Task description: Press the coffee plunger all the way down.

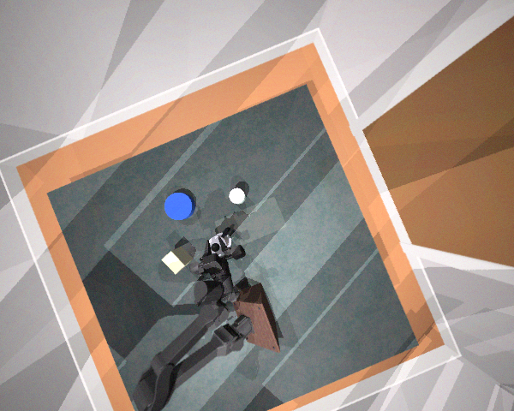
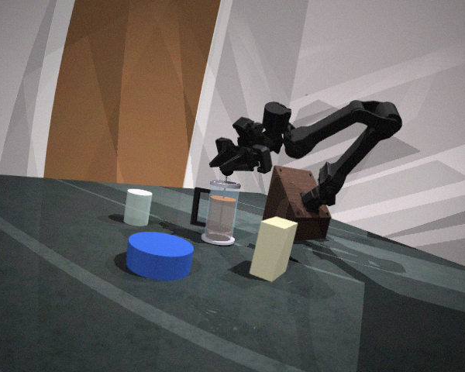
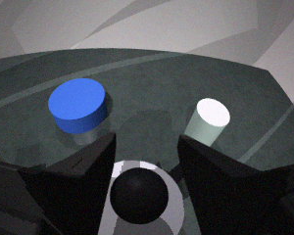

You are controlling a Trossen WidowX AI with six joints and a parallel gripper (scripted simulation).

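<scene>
My gripper tip is now 3 cm past the glass coffee press, 1 cm to the left of it and 9 cm above it. The rest, counted from my gripper tip: cream block: 5 cm behind, 20 cm to the left, 13 cm below.
</scene>
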